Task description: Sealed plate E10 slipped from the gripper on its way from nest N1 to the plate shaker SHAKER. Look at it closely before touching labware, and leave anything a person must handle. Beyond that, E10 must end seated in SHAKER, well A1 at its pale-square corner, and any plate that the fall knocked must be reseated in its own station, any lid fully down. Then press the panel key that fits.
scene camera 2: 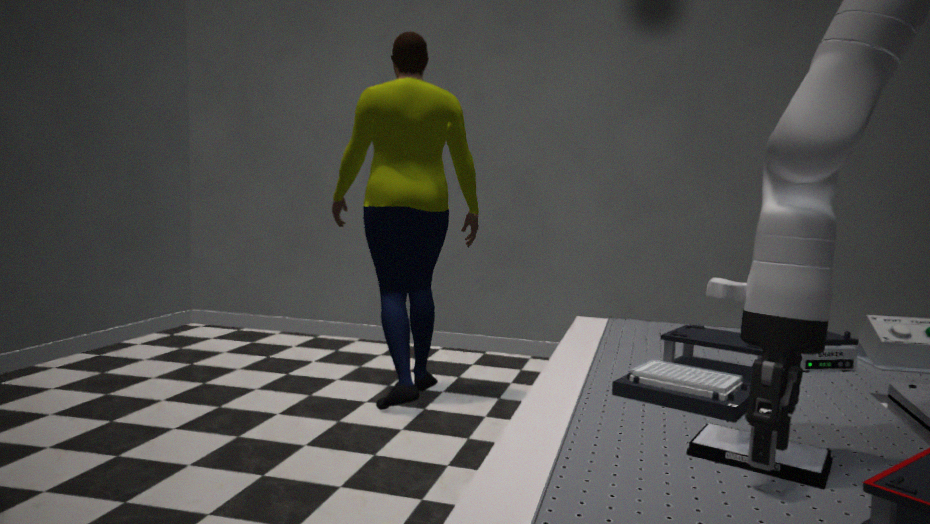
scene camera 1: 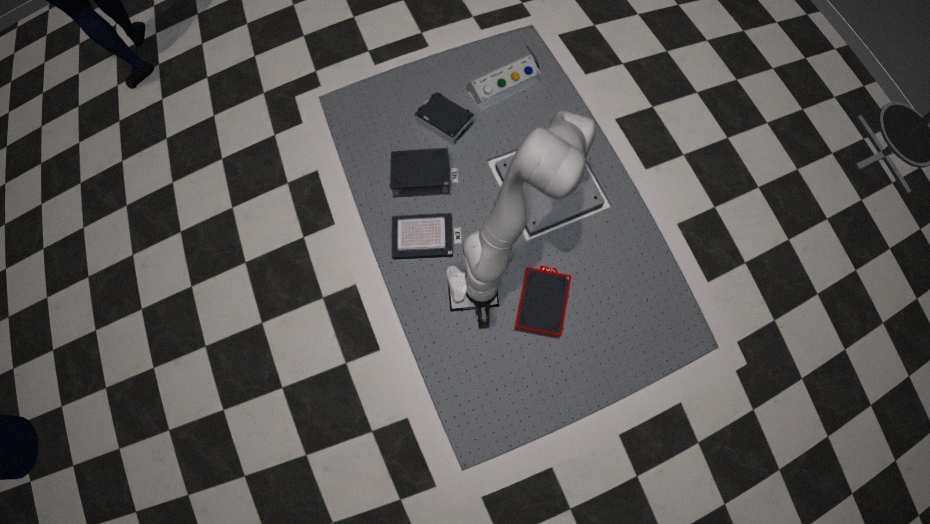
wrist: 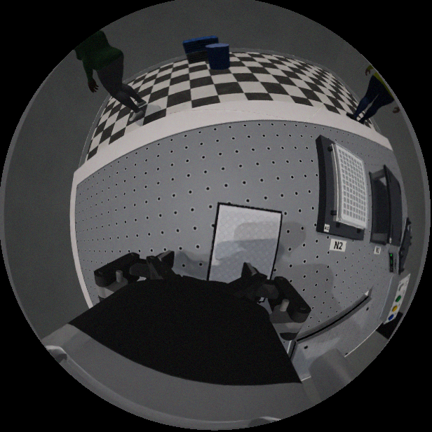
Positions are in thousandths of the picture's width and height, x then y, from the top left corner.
Labels:
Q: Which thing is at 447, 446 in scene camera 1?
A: A clear plate.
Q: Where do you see a clear plate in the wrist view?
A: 816, 480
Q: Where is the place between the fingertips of my gripper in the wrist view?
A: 480, 612

